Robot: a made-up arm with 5 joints.
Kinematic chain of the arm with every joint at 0, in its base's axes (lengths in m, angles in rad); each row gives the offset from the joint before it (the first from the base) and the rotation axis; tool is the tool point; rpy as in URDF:
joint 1: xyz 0.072 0 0.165 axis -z
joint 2: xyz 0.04 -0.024 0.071 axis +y
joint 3: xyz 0.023 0 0.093 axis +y
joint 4: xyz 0.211 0 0.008 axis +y
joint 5: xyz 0.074 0.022 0 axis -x
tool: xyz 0 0 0 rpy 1.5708 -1.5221 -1.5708
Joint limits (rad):
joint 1: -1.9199..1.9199
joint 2: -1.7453..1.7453
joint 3: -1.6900..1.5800
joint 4: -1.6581..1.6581
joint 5: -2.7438..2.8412
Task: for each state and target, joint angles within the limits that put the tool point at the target. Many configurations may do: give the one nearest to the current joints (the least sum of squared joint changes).
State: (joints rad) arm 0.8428 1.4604 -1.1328 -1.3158 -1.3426
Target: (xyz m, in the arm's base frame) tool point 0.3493 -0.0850 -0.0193
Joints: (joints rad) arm 0.2905 1.7453 -0.5960 -0.7722 -1.3426
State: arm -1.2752 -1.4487 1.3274 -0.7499 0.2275
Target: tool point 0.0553 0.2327 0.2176
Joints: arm -1.6510 -1.0997 1.5665 -0.5576 0.2275
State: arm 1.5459 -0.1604 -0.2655 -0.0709 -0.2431
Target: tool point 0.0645 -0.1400 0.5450
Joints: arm 1.6101 -0.9317 -0.0210 0.0416 -0.2431
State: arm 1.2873 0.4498 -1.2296 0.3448 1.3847
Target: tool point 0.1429 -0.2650 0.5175
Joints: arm 1.3021 0.2721 -1.2204 0.6464 1.3847
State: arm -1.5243 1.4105 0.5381 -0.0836 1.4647
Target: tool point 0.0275 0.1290 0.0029
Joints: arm -1.9176 0.7599 0.7831 0.0028 1.4647
